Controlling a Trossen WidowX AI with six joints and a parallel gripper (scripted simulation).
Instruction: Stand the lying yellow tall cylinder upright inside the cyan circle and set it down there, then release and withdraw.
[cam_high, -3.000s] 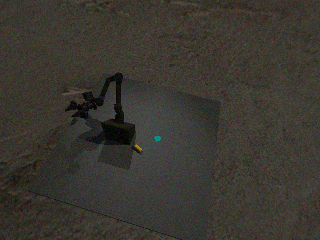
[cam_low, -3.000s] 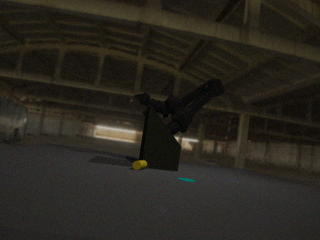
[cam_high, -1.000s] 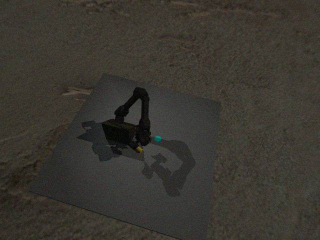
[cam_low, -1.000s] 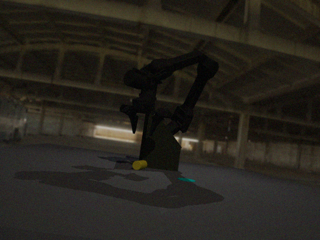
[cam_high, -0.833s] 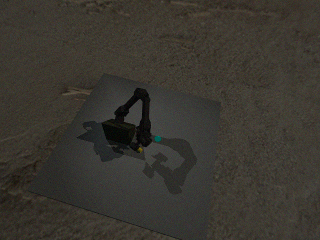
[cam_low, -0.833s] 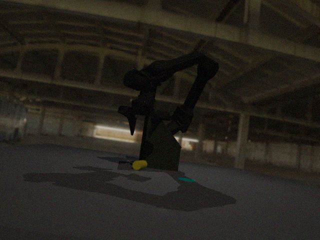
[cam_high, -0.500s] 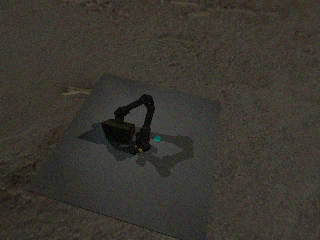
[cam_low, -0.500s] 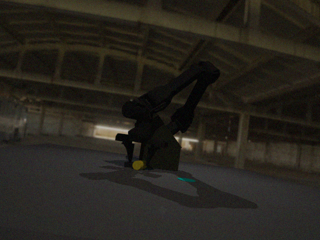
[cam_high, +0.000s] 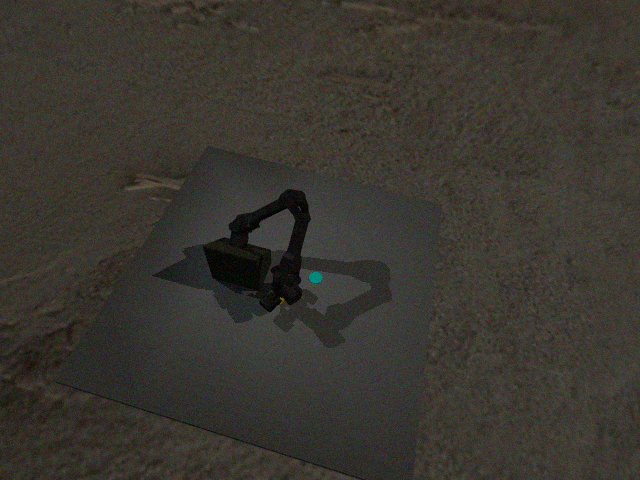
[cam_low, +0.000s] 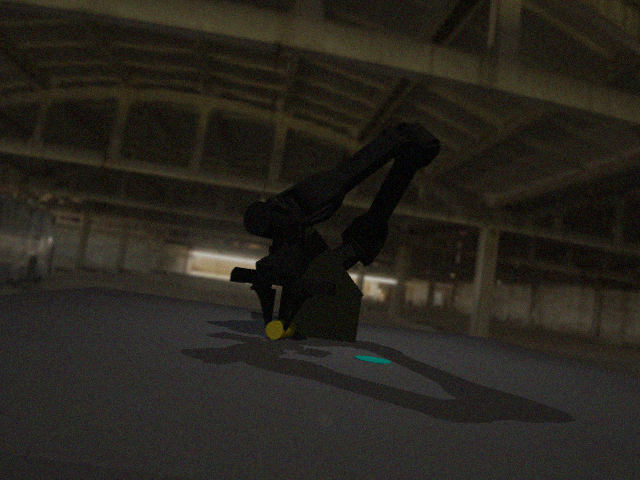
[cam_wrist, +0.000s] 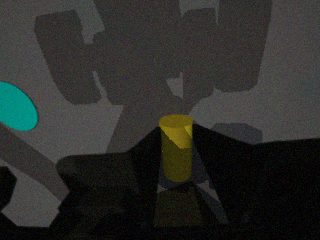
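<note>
My gripper tip is 170 mm to the right of the cyan circle, 90 mm short of it and 20 mm above it. From my gripper tip the other things lie so: yellow tall cylinder 20 mm behind, 10 mm to the left.
</note>
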